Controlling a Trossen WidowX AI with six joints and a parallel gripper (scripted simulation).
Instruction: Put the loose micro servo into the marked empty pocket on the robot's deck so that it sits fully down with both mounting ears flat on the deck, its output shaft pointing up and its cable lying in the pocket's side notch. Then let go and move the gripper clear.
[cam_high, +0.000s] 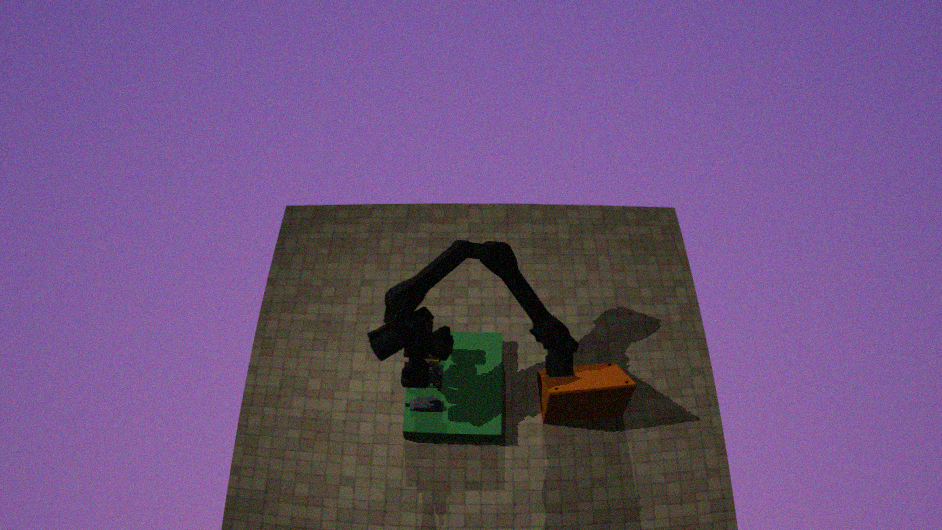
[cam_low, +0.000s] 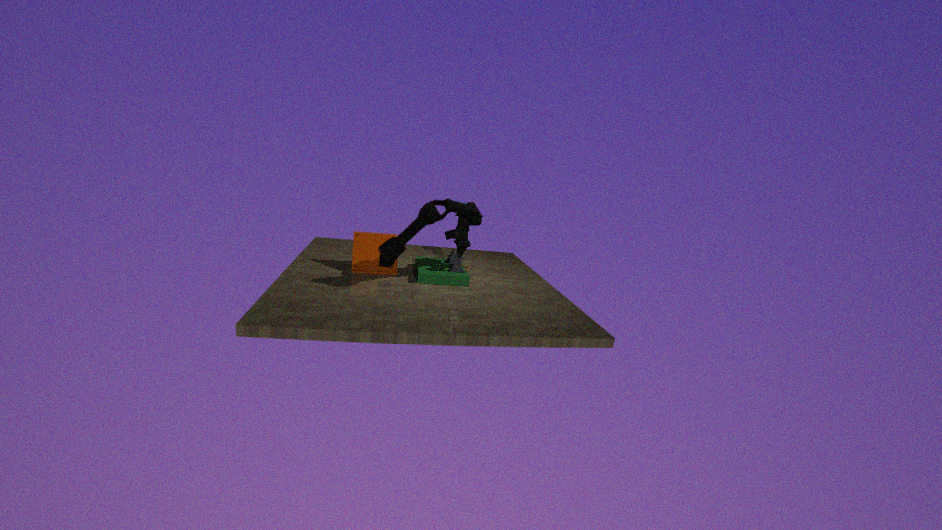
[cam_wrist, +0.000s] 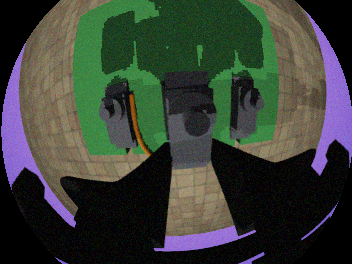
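Now: the green deck 120 mm behind my gripper tip and 80 mm below it.
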